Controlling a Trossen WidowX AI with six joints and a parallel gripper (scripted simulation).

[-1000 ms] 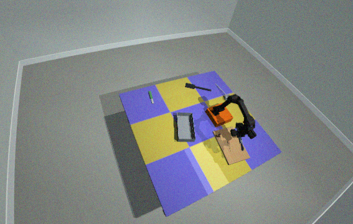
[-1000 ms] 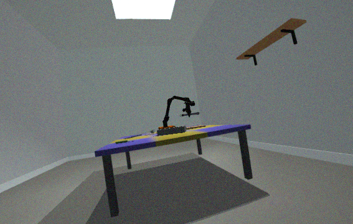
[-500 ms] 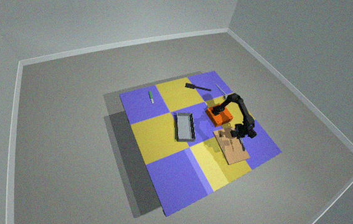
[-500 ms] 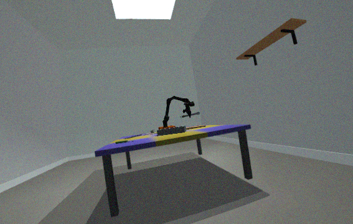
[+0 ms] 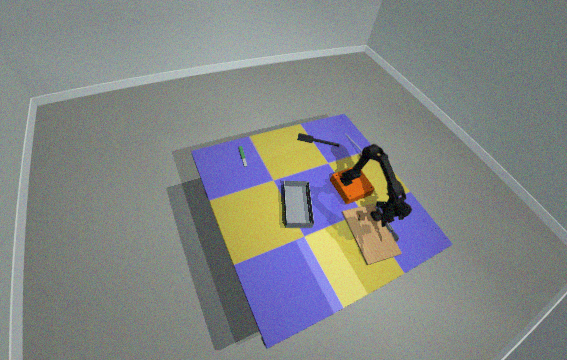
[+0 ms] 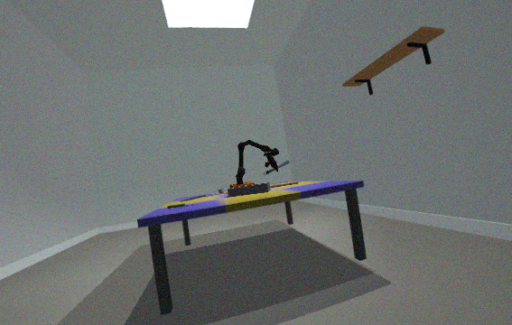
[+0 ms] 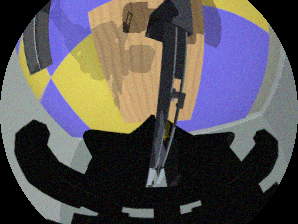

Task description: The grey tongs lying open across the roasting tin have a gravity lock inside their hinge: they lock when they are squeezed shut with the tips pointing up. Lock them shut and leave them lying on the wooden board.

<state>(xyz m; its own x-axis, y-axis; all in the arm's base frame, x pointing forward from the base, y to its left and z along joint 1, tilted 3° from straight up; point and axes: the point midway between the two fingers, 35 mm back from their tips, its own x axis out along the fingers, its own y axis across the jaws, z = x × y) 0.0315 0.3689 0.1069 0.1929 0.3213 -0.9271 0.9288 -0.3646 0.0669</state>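
Now: gripper tip 30 mm to the left of the wooden board and 130 mm above it. From my gripper tip the other things lie so: black spatula: 100 mm behind, 830 mm to the right, 130 mm below; then dark roasting tin: 320 mm ahead, 390 mm to the right, 110 mm below.
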